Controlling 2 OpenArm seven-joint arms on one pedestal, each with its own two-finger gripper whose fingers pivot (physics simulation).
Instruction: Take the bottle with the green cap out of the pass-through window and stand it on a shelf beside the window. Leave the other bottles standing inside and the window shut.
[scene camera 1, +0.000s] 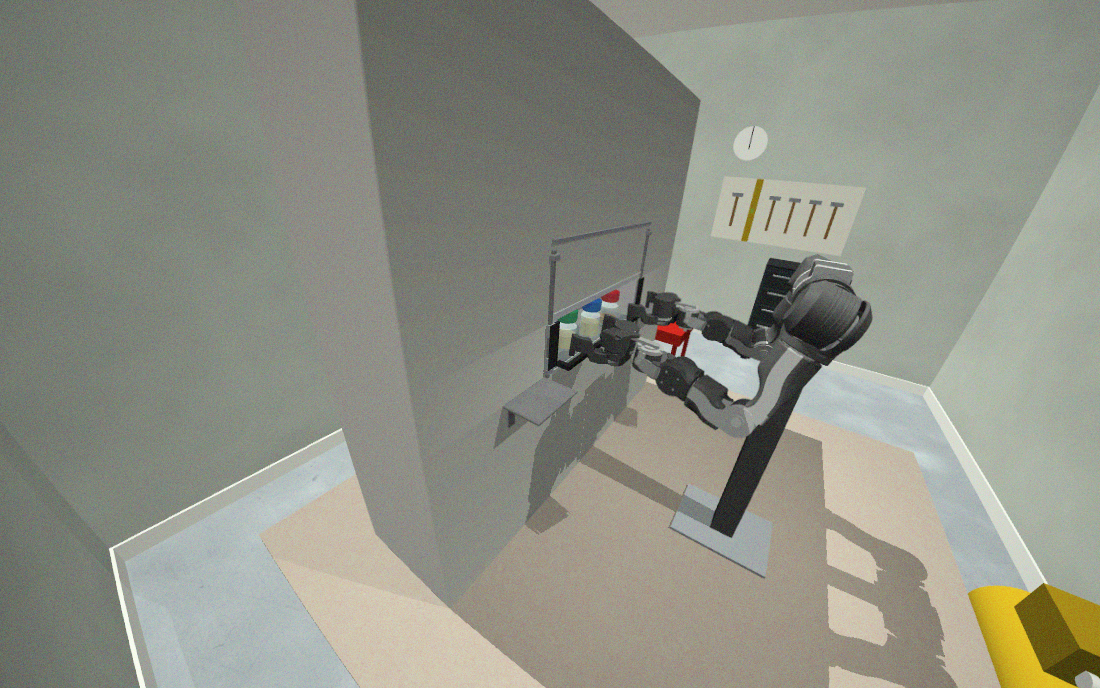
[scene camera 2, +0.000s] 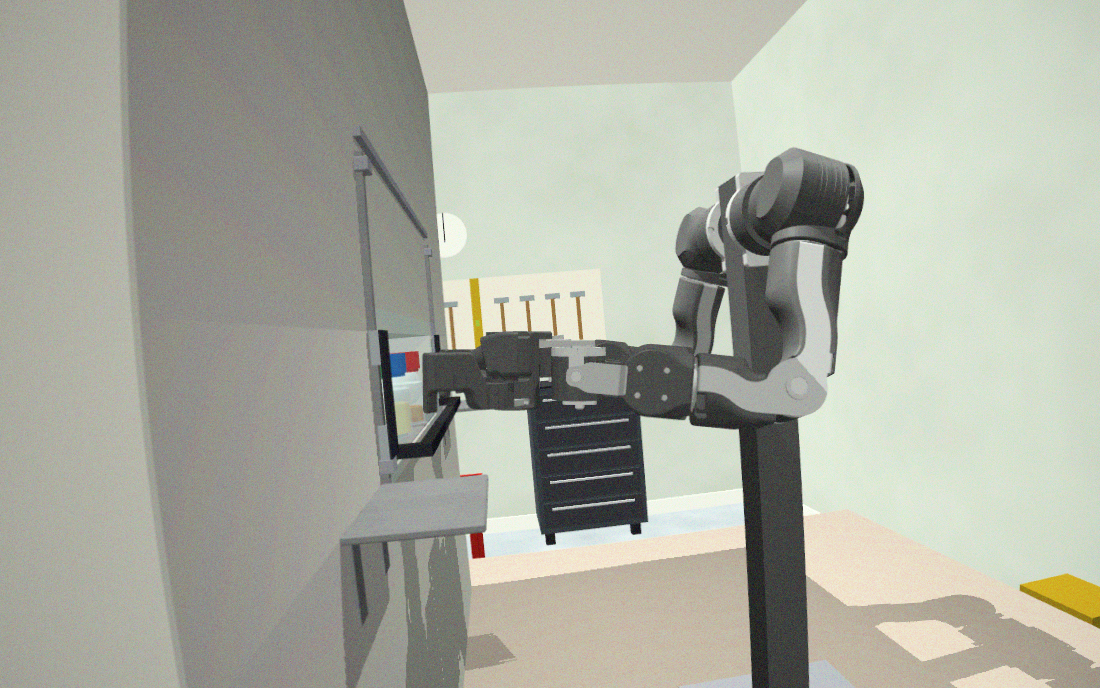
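Observation:
The green-capped bottle (scene camera 1: 567, 333) stands upright inside the window, at its near end; it does not show in scene camera 2. The blue-capped bottle (scene camera 1: 590, 323) (scene camera 2: 396, 363) and the red-capped bottle (scene camera 1: 610, 296) (scene camera 2: 412, 361) stand beyond it. The window's pane is raised, its lower bar (scene camera 1: 596, 296) above the bottles. A grey shelf (scene camera 1: 538, 401) (scene camera 2: 429, 509) juts from the wall below the near side. My left gripper (scene camera 1: 592, 335) (scene camera 2: 429, 381) is open and empty at the opening, before the bottles. My right gripper (scene camera 1: 638, 313) is open and empty near the far side.
The window's black frame (scene camera 1: 554, 347) (scene camera 2: 388, 397) borders the opening, with a black lower edge (scene camera 2: 416, 449) protruding under my left gripper. A red stand (scene camera 1: 671, 334) (scene camera 2: 477, 544) is past the right arm. A dark drawer cabinet (scene camera 2: 588, 462) stands farther back.

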